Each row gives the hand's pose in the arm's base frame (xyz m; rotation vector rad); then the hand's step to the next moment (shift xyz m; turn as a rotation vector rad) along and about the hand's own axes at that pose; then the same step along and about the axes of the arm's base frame.
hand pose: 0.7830 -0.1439 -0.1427 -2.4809 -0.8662 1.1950
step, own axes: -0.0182 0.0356 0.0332 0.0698 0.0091 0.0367
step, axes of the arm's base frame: -0.0202 -0.0402 -0.0260 0.0091 0.0345 -0.0709
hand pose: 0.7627 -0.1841 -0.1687 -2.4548 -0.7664 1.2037
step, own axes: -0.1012 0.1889 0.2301 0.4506 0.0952 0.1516
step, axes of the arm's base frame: -0.1722 -0.2046 -0.1653 0.1388 0.1901 -0.4239
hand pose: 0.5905 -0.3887 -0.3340 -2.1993 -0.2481 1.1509
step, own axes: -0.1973 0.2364 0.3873 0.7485 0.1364 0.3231
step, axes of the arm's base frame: -0.4532 -0.0965 -0.1735 0.1767 0.3648 -0.7204
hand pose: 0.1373 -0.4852 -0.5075 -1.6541 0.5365 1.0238
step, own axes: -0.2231 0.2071 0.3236 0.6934 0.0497 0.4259
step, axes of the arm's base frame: -0.3928 0.2007 0.0527 0.1777 0.4814 -0.6335
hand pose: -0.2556 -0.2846 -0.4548 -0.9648 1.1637 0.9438
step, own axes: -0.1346 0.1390 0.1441 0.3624 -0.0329 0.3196
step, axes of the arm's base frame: -0.1089 0.1670 0.1359 0.1768 0.3255 -0.3120
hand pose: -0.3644 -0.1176 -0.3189 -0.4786 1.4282 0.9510
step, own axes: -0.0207 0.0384 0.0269 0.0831 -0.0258 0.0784
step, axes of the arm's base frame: -0.0111 0.0374 0.0332 0.0579 0.0683 -0.0755
